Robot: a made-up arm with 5 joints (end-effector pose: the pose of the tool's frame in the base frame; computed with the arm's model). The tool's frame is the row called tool. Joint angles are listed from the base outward.
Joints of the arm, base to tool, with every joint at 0 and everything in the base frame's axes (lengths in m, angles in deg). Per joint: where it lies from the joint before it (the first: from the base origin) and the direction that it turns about. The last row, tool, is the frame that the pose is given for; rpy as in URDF.
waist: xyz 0.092 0 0.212 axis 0 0 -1
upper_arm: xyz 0.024 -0.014 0.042 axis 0 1 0
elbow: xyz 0.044 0 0.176 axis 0 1 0
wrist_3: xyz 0.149 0 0.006 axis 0 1 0
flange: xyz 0.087 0.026 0 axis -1 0 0
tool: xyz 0 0 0 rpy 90 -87.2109 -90
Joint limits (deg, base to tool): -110..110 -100..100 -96.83..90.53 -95..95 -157.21..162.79
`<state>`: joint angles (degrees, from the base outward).
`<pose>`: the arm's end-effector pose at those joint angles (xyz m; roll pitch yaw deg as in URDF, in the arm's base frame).
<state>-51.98 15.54 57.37 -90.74 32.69</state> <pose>0.2340 0.2011 0.2978 -122.83 -55.61 170.01</pose>
Working (the frame after each row of the table, in the pose's form):
after waist: 0.0920 0.0000 0.2120 0.00 0.00 51.98
after upper_arm: 0.1178 0.0103 0.2540 0.00 15.54 51.98
after elbow: 0.1730 0.0808 0.4118 0.00 72.91 51.98
after wrist_3: 0.2035 0.1198 0.2711 0.00 -17.83 51.98
after flange: 0.2340 0.2011 0.2978 -32.69 -17.83 51.98

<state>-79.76 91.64 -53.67 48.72 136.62</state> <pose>0.1379 0.3218 0.0312 -2.39 2.29 -146.46</pose>
Working (the frame after each row of the table, in the pose's form):
after waist: 0.0920 0.0000 0.2120 0.00 0.00 79.76
after upper_arm: 0.1100 0.0211 0.2540 180.00 88.36 -100.24
after elbow: 0.1411 0.1930 0.2050 0.00 37.97 79.76
after wrist_3: 0.1626 0.3122 0.1180 0.00 86.69 79.76
after flange: 0.1379 0.3218 0.0312 -136.62 86.69 79.76

